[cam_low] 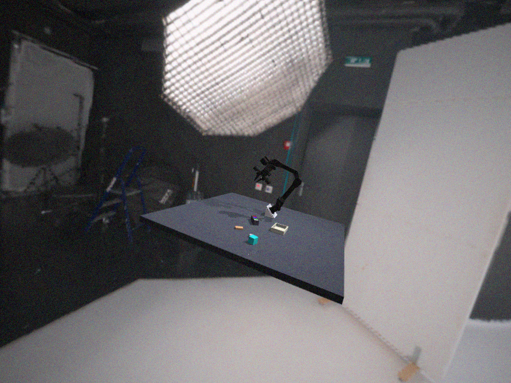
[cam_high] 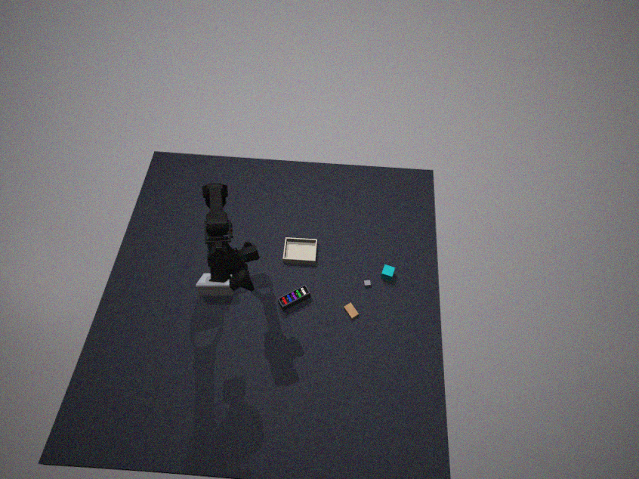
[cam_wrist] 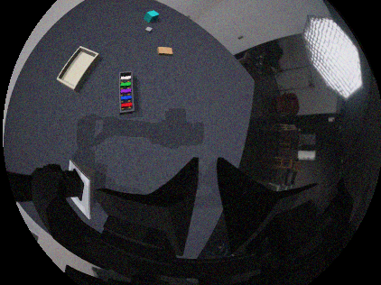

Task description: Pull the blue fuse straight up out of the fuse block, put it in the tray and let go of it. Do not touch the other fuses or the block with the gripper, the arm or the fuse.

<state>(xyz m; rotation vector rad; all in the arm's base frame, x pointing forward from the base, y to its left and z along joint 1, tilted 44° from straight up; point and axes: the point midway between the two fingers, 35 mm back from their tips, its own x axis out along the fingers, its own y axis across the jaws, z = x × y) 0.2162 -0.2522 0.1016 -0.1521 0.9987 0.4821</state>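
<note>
The blue fuse is 80 mm ahead of my gripper tip, 100 mm to the left of it and 280 mm below it. Round my gripper tip: flat block 320 mm ahead, 100 mm to the left, 300 mm below; tray 80 mm ahead, 320 mm to the left, 300 mm below; small grey cube 370 mm ahead, 220 mm to the left, 300 mm below.
</note>
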